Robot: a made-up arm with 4 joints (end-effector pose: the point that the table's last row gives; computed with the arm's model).
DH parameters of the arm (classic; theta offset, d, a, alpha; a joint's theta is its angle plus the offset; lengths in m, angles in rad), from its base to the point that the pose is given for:
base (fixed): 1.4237 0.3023 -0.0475 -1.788
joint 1: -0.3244 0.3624 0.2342 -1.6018
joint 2: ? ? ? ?
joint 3: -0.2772 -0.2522 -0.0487 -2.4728
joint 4: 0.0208 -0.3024 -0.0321 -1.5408
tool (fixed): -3.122 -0.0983 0 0
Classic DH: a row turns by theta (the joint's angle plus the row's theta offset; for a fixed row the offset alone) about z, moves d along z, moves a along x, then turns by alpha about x.
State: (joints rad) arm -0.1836 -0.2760 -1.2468 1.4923
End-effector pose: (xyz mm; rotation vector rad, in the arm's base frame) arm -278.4 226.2 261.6 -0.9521 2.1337 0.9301
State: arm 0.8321 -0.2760 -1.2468 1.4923
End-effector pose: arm -246.6 134.3 58.0 -1.0477 2.7794 -0.2360
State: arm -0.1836 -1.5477 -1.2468 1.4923
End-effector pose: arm -292.3 282.7 286.9 -2.3219 1.2310 0.5634
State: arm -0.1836 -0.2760 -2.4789 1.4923
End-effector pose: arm -292.5 362.7 126.4 1.4528 -1.8721 -1.1225
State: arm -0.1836 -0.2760 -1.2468 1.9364
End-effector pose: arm -255.3 239.9 298.4 -1.2318 2.5069 0.7660
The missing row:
joint 2: -1.5247 0.1372 0.1136 1.1863
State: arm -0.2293 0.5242 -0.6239 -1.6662
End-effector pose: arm -192.6 183.0 264.2 0.3562 -1.0675 -0.3530
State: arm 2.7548 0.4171 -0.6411 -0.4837
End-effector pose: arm -343.6 -245.4 239.3 -2.4308 0.3273 -0.7138
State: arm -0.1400 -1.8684 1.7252 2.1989
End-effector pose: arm -276.1 -31.5 66.1 -0.1427 0.4797 1.1794
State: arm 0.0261 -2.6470 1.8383 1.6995
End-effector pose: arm -73.2 79.8 130.8 -0.2379 0.0857 1.8125
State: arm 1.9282 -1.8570 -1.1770 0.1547
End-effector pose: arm -305.2 -214.7 0.8 1.3865 -2.1937 -0.7440
